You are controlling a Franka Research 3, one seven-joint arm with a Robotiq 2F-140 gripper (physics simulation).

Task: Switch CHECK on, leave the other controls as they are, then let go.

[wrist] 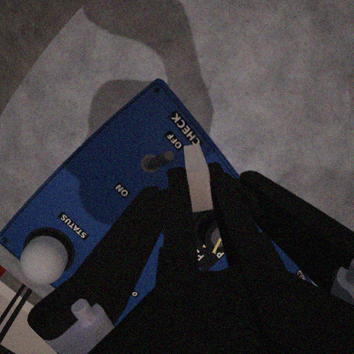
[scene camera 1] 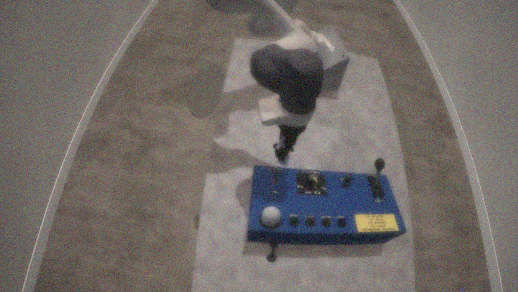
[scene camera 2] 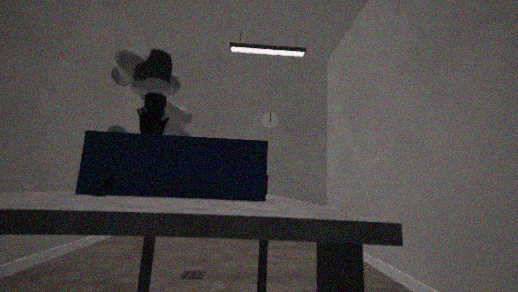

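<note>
The blue control box (scene camera 1: pixel 295 204) (scene camera 2: pixel 172 167) (wrist: pixel 112 142) stands on the table. Its CHECK toggle (scene camera 1: pixel 275 176) (wrist: pixel 159 161) is a short dark lever that leans toward the OFF label (wrist: pixel 173 140), away from the ON label (wrist: pixel 121 190). My gripper (scene camera 1: pixel 283 159) (wrist: pixel 193 159) is shut and empty. In the wrist view its light fingertips are just beside the toggle's tip, on the side of the CHECK label (wrist: pixel 184 128), with a small gap in the picture. Their height over the panel is hard to tell. In scene camera 2 the box hides the fingertips.
The PROGRAM knob (scene camera 1: pixel 313 181) (wrist: pixel 216 237), a small toggle (scene camera 1: pixel 346 180) and a tall lever (scene camera 1: pixel 379 164) stand along the same panel. A white dome (scene camera 1: pixel 270 216) (wrist: pixel 44 259), several small round indicators and a yellow label (scene camera 1: pixel 376 223) lie nearer scene camera 1. Another lever (scene camera 1: pixel 271 256) sticks out of the box's side.
</note>
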